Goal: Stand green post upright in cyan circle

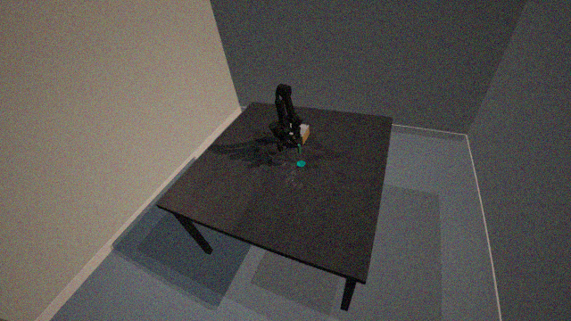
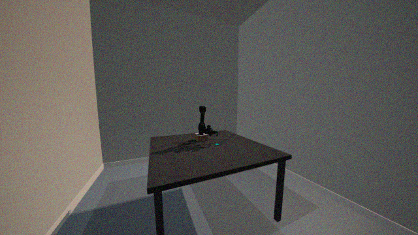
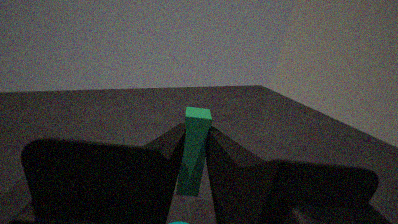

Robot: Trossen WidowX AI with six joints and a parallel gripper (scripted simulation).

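My gripper tip is 150 mm above the circle. Round my gripper tip: green post: 20 mm below.
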